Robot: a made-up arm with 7 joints. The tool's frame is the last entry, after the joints. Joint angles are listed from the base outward. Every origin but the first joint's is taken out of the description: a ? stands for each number. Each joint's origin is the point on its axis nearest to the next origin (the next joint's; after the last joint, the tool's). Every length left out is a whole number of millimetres.
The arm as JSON. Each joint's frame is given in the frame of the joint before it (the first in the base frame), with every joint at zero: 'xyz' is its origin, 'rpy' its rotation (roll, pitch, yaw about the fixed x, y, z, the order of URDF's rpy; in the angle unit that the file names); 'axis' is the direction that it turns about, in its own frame. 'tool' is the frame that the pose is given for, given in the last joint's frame.
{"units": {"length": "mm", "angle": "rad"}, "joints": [
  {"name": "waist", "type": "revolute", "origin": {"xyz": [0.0, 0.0, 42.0], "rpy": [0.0, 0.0, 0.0]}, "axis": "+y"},
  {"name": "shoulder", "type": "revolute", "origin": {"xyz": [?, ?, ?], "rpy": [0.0, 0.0, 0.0]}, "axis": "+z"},
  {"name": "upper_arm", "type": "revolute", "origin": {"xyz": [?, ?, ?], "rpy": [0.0, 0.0, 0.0]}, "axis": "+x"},
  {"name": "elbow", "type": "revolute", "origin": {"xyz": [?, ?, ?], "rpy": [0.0, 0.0, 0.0]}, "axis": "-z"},
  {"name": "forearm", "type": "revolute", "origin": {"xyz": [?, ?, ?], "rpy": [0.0, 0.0, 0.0]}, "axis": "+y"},
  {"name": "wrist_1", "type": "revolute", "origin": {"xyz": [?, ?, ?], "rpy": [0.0, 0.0, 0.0]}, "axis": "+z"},
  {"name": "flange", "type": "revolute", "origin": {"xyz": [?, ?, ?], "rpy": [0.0, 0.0, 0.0]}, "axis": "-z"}
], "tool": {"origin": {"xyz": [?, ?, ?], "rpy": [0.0, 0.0, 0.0]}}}
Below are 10 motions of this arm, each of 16 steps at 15 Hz.
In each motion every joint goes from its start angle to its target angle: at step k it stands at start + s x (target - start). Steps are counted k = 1, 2, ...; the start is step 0. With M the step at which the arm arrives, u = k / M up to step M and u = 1 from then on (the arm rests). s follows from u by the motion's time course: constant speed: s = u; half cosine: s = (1 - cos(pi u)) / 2; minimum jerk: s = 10 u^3 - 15 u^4 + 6 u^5.
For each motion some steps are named. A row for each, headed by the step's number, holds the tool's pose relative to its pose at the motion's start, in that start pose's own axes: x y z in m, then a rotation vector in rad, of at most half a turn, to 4 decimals.
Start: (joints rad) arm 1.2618 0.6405 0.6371 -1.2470 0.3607 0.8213 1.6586
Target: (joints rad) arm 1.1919 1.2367 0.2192 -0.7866 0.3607 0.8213 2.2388
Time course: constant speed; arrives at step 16
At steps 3, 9, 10, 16:
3: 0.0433 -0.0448 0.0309 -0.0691 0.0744 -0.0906
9: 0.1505 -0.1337 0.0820 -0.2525 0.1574 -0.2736
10: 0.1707 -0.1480 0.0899 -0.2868 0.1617 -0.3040
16: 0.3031 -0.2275 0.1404 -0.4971 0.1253 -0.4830

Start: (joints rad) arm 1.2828 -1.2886 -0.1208 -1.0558 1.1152 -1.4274 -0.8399
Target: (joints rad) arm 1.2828 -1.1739 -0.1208 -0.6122 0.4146 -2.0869 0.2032
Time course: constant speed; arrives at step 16
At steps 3, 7, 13, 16:
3: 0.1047 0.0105 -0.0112 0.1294 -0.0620 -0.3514
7: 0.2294 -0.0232 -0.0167 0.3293 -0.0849 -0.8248
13: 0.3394 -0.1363 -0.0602 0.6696 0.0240 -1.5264
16: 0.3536 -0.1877 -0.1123 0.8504 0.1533 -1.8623

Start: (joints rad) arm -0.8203 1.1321 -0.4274 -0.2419 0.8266 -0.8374 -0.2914
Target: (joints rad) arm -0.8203 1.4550 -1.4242 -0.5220 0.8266 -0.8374 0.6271
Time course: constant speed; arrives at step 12
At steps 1, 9, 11, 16:
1: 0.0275 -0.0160 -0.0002 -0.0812 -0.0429 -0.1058
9: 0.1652 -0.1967 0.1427 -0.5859 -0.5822 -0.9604
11: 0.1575 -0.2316 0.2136 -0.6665 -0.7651 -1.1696
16: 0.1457 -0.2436 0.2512 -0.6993 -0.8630 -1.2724

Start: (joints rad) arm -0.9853 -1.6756 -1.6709 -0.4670 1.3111 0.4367 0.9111
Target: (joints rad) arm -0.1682 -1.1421 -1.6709 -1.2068 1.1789 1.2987 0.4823
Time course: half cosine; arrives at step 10
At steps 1, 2, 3, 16:
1: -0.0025 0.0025 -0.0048 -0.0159 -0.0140 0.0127
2: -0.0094 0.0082 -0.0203 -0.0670 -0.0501 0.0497
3: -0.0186 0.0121 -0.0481 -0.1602 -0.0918 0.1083
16: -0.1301 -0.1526 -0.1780 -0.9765 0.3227 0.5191

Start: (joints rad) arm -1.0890 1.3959 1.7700 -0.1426 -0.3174 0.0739 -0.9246
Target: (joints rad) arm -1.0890 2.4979 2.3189 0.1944 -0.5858 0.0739 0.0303
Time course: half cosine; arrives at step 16
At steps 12, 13, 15, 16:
12: 0.6125 -0.1123 0.2397 0.5031 0.5196 -1.5554
13: 0.6391 -0.1410 0.2338 0.5076 0.5982 -1.6671
15: 0.6654 -0.1748 0.2226 0.5042 0.6996 -1.7985
16: 0.6684 -0.1790 0.2208 0.5030 0.7132 -1.8152

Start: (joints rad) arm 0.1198 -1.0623 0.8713 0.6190 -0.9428 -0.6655 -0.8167
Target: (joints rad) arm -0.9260 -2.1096 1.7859 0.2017 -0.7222 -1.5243 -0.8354
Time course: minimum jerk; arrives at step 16
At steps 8, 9, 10, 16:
8: 0.2638 0.4276 0.2785 0.7629 0.1596 -1.2063
9: 0.3427 0.4472 0.3532 0.9537 0.2137 -1.4698
10: 0.4109 0.4433 0.4168 1.1369 0.2661 -1.7094
16: 0.5426 0.3731 0.5377 1.6198 0.3829 -2.2763

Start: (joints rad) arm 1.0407 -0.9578 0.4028 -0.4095 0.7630 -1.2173 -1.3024
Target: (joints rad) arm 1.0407 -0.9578 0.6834 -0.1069 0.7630 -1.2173 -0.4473
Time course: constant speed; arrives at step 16
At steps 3, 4, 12, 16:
3: 0.0646 0.0104 0.0096 0.0745 -0.0200 -0.1675
4: 0.0857 0.0118 0.0136 0.1003 -0.0234 -0.2231
12: 0.2397 -0.0120 0.0473 0.3138 0.0109 -0.6602
16: 0.3030 -0.0428 0.0568 0.4186 0.0704 -0.8718

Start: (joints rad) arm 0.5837 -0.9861 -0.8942 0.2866 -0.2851 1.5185 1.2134
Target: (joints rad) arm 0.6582 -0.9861 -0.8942 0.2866 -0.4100 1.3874 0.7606
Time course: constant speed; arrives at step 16
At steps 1, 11, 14, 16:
1: -0.0072 -0.0033 -0.0034 -0.0055 -0.0059 0.0232
11: -0.0774 -0.0463 -0.0400 -0.0662 -0.0595 0.2567
14: -0.0973 -0.0628 -0.0516 -0.0862 -0.0735 0.3272
16: -0.1102 -0.0748 -0.0594 -0.0999 -0.0823 0.3742

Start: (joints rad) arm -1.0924 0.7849 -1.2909 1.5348 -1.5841 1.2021 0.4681
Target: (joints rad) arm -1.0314 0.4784 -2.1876 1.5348 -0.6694 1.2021 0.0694
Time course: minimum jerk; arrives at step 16
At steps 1, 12, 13, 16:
1: -0.0004 -0.0007 -0.0002 0.0000 0.0002 0.0016
12: -0.0621 -0.3116 0.0237 0.0204 0.0706 0.6584
13: -0.0607 -0.3307 0.0312 0.0217 0.0748 0.6983
16: -0.0591 -0.3476 0.0384 0.0230 0.0785 0.7338

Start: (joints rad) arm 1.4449 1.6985 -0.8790 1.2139 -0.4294 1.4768 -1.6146
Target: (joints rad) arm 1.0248 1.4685 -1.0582 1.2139 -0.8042 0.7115 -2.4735
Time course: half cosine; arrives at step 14
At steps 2, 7, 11, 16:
2: -0.0173 0.0138 -0.0020 0.0183 0.0435 0.0084
7: -0.1772 0.1352 0.0172 0.1903 0.4373 0.0957
11: -0.3093 0.2267 0.0843 0.3490 0.7740 0.1851
16: -0.3436 0.2489 0.1104 0.3953 0.8668 0.2120

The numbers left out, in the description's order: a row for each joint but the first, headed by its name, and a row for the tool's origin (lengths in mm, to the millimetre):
shoulder: 98.0 0.0 -216.0
upper_arm: -59.0 -114.0 0.0
elbow: 0.0 -262.0 -136.0
forearm: 22.0 72.0 0.0
wrist_1: -356.0 0.0 -97.0
flange: 2.0 -98.0 0.0
tool: -2.0 300.0 0.0

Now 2 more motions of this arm.
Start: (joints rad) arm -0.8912 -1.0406 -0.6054 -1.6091 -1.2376 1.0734 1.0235
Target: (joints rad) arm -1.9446 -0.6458 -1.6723 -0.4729 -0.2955 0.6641 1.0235
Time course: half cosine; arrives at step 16
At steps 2, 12, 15, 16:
2: 0.0017 -0.0194 -0.0068 -0.0473 0.0445 -0.0066
12: 0.2173 -0.3712 -0.1443 -1.4790 0.4178 -0.6945
15: 0.2765 -0.4229 -0.1517 -1.7254 0.3295 -0.9378
16: 0.2808 -0.4264 -0.1518 -1.7418 0.3214 -0.9564

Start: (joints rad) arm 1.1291 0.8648 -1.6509 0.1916 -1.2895 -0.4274 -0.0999
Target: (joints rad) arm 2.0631 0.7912 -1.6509 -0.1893 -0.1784 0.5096 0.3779
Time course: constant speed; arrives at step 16
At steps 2, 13, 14, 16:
2: -0.0216 0.0462 0.0925 0.0941 0.1927 0.0183
13: 0.1104 0.0038 0.5613 0.8986 1.0063 0.4388
14: 0.1348 -0.0229 0.5846 0.9888 1.0505 0.5016
16: 0.1847 -0.0828 0.6162 1.1733 1.1199 0.6386

